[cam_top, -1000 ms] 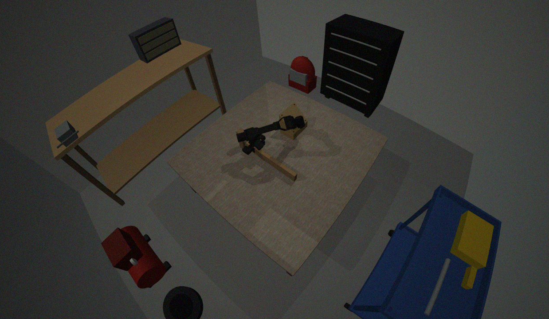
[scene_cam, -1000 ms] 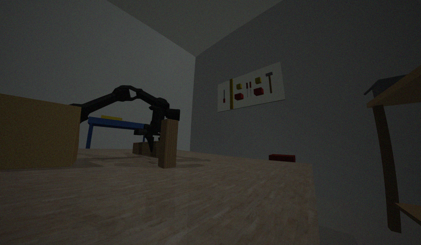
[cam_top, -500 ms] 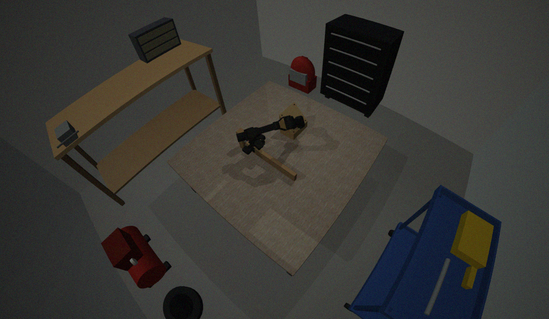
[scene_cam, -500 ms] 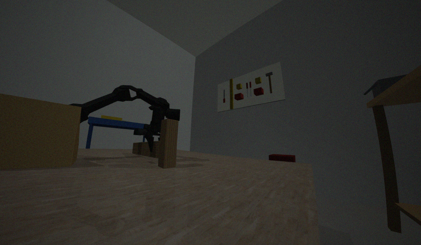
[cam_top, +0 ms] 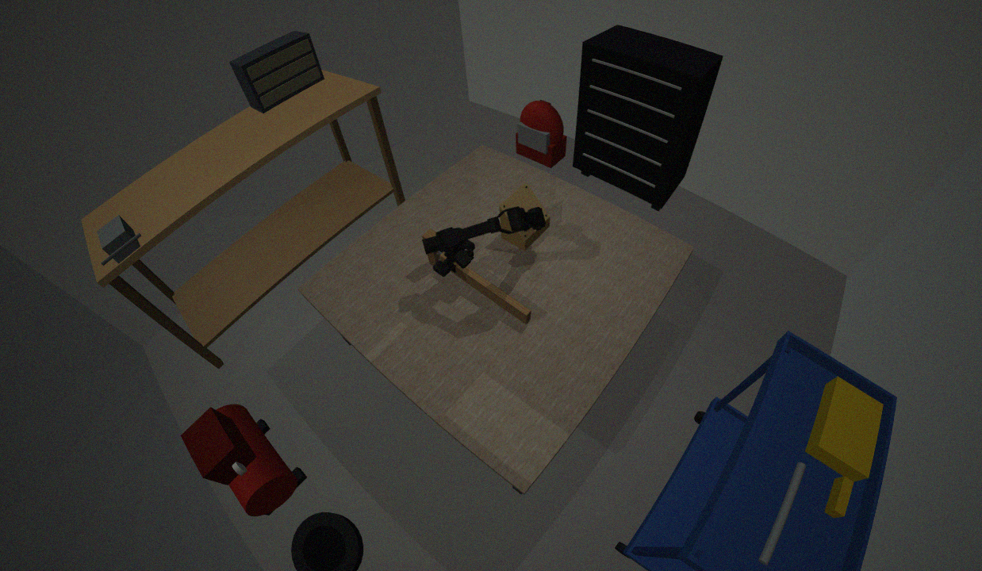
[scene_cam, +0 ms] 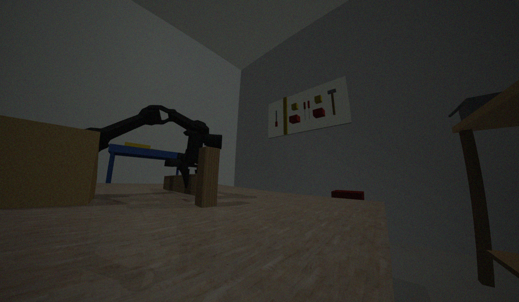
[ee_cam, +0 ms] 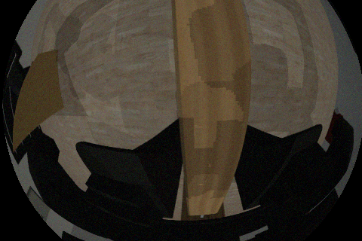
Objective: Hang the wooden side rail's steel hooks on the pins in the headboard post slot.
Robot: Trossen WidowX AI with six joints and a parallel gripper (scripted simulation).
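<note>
Now: gripper tip 10 mm short of the post, 120 mm to the left of it and 40 mm below it.
</note>
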